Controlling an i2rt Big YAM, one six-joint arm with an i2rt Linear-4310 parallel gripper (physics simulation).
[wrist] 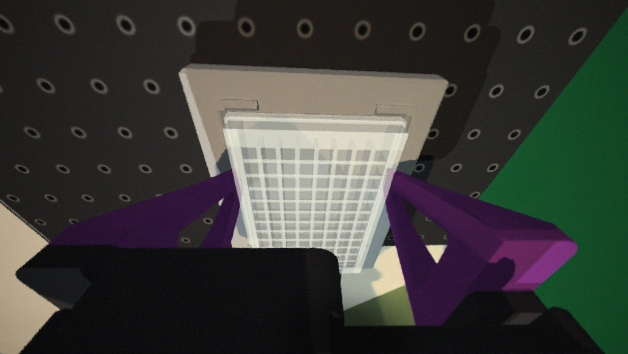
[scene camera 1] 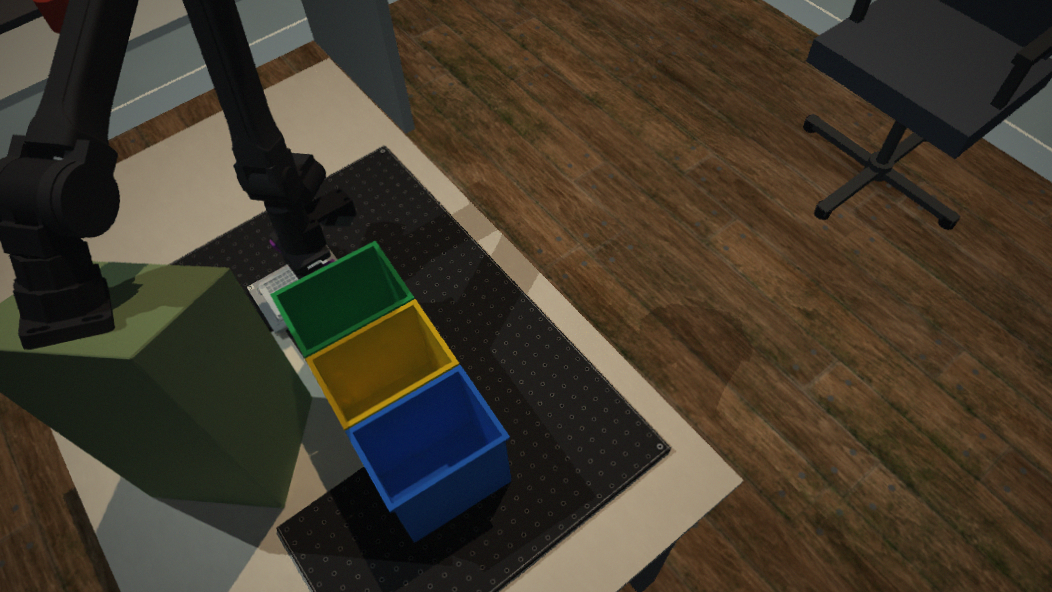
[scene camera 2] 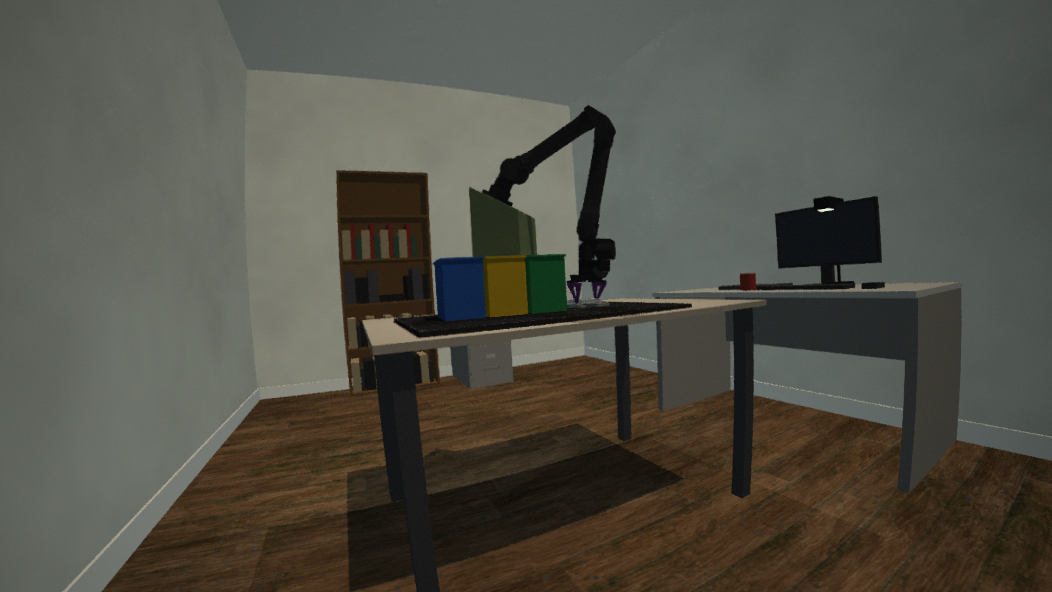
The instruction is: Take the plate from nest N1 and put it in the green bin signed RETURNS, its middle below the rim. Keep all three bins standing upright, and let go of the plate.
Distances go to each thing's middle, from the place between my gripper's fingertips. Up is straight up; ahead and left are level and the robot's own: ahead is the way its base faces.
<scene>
My gripper is now 30 mm past the gridded plate [scene camera 1: 285, 277] and 10 mm below it. Round my hand: yellow bin [scene camera 1: 361, 374] 320 mm to the right, 80 mm above, 50 mm ahead; then green bin [scene camera 1: 329, 304] 180 mm to the right, 80 mm above, 30 mm ahead; then light grey nest [wrist: 280, 90] 20 mm behind, 10 mm below.
</scene>
